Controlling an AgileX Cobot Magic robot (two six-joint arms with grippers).
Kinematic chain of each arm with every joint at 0, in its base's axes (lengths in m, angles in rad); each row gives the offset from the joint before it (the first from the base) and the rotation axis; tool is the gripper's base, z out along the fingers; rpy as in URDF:
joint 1: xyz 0 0 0.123 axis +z
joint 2: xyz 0 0 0 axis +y
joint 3: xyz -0.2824 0 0.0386 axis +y
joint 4: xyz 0.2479 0 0.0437 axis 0.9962 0 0.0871
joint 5: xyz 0 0 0 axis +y
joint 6: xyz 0.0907 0 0.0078 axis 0.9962 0 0.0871
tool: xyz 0 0 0 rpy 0 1.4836 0
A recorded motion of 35 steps. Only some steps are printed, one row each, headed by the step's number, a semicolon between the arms.
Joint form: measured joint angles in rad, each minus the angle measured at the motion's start. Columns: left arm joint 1, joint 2, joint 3, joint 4, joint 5, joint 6; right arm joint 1, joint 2, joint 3, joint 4, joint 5, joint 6.
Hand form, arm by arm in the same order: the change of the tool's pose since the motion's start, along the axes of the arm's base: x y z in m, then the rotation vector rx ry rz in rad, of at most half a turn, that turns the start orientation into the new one. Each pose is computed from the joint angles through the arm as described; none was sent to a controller.
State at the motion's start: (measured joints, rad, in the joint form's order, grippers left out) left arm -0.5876 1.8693 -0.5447 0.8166 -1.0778 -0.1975; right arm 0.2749 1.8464 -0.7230 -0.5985 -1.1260 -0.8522
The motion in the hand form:
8: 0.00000 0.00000 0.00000 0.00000 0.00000 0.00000; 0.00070 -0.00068 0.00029 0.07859 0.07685 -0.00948
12: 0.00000 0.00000 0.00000 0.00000 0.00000 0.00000; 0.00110 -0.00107 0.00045 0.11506 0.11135 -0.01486
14: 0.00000 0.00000 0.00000 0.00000 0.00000 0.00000; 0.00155 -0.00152 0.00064 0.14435 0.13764 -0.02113
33: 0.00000 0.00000 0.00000 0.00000 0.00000 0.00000; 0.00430 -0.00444 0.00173 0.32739 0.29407 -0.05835
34: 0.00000 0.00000 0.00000 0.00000 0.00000 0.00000; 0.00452 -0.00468 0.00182 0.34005 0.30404 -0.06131
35: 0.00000 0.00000 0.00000 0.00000 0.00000 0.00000; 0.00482 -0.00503 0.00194 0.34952 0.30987 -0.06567
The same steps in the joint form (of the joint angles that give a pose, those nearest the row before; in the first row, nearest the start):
8: 0.0000 0.0000 0.0000 0.0000 0.0000 0.0000; 0.0000 0.0000 0.0000 0.0124 0.0000 0.1044
12: 0.0000 0.0000 0.0000 0.0000 0.0000 0.0000; 0.0000 0.0000 0.0000 0.0195 0.0000 0.1515
14: 0.0000 0.0000 0.0000 0.0000 0.0000 0.0000; 0.0000 0.0000 0.0000 0.0275 0.0000 0.1872
33: 0.0000 0.0000 0.0000 0.0000 0.0000 0.0000; 0.0000 0.0000 0.0000 0.0781 0.0000 0.4047
34: 0.0000 0.0000 0.0000 0.0000 0.0000 0.0000; 0.0000 0.0000 0.0000 0.0823 0.0000 0.4189
35: 0.0000 0.0000 0.0000 0.0000 0.0000 0.0000; 0.0000 0.0000 0.0000 0.0880 0.0000 0.4272

